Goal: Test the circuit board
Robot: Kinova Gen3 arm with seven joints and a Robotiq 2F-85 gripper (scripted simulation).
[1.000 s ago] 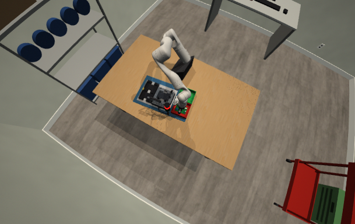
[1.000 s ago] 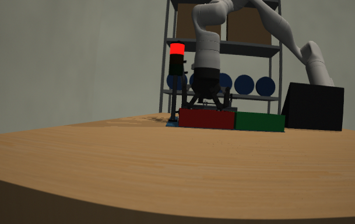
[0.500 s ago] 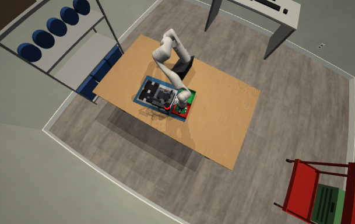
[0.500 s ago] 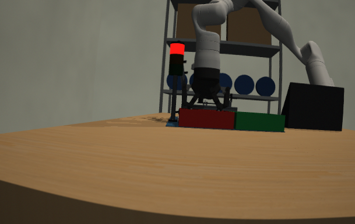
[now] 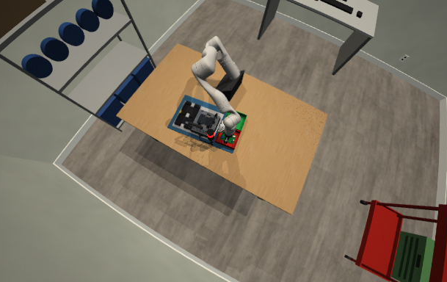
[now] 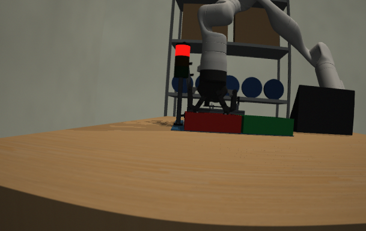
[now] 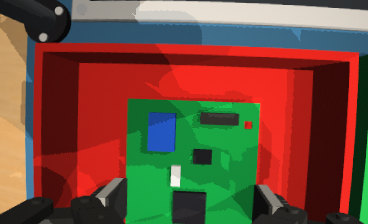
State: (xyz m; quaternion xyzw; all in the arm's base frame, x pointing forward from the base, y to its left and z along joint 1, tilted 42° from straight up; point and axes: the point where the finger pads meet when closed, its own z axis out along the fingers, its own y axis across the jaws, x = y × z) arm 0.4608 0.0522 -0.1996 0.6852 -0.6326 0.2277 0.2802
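The red bin lies 10 mm below my hand. Also, from my hand: green circuit board 10 mm below; then tester lid 90 mm ahead, 190 mm to the right, 160 mm above; then green bin 150 mm behind, 10 mm to the right, 10 mm below.
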